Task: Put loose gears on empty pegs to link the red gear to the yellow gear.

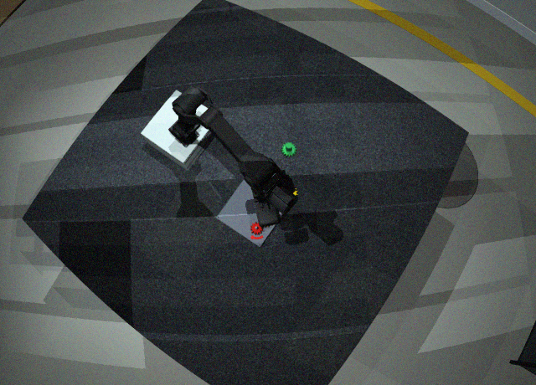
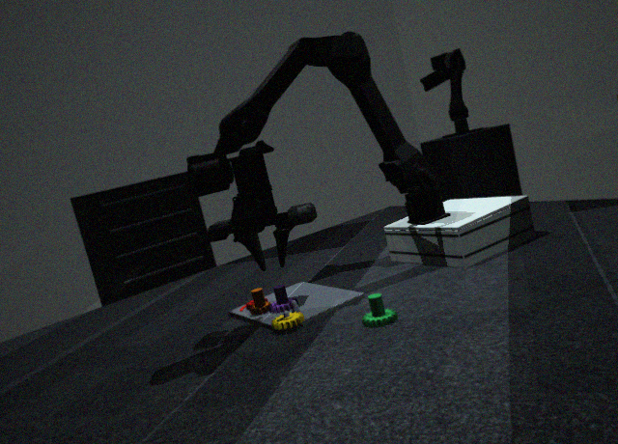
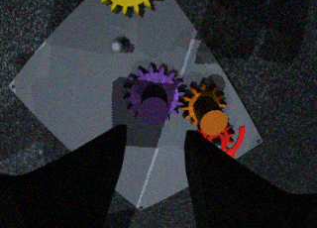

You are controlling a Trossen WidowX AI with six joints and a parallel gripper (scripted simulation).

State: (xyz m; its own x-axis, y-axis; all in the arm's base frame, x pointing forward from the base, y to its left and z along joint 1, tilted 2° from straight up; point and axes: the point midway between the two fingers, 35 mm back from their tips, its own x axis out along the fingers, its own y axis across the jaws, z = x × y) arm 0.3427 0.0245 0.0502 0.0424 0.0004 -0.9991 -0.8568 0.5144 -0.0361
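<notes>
My gripper tip is now 6 cm above the purple gear. Round my gripper tip: orange gear 3 cm ahead, 3 cm to the right, 6 cm below; then red arrow 5 cm ahead, 8 cm to the right, 7 cm below; then yellow gear 2 cm ahead, 9 cm to the left, 6 cm below.
</notes>
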